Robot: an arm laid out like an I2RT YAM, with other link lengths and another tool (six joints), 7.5 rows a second.
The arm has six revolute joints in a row. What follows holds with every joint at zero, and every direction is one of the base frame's. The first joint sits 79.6 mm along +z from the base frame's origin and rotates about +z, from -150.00 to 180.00 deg. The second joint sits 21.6 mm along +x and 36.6 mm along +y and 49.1 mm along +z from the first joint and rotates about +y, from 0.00 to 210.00 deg. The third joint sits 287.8 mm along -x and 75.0 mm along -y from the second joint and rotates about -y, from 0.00 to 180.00 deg. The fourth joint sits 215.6 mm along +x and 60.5 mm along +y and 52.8 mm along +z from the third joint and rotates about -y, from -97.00 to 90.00 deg. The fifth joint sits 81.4 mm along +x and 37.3 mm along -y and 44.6 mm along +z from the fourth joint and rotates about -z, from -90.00 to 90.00 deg. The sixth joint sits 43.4 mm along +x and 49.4 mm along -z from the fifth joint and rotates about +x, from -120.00 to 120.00 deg. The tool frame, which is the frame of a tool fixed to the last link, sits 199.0 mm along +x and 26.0 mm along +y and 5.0 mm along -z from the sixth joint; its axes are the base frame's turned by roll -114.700, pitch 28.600 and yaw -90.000 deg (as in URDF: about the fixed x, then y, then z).
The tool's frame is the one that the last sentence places.
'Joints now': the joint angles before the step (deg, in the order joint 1, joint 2, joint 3, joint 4, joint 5, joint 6). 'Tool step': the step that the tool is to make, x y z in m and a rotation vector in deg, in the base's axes. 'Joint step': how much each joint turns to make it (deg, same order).
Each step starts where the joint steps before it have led.
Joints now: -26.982, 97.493, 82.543, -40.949, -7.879, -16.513
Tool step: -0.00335, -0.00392, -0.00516, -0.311, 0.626, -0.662
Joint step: -0.285, 0.066, -0.810, 0.460, 0.677, -0.001
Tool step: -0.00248, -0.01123, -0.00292, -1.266, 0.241, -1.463
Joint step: -0.633, 0.043, -0.699, 1.114, 1.487, 0.002
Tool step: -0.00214, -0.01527, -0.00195, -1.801, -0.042, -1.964
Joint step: -0.809, 0.001, -0.872, 1.769, 1.945, 0.065
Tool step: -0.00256, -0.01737, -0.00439, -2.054, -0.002, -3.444
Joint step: -0.393, 0.000, -1.662, 2.711, 3.234, 1.442
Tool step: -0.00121, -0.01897, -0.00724, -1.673, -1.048, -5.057
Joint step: -0.306, 0.020, -3.194, 4.875, 3.607, 3.235
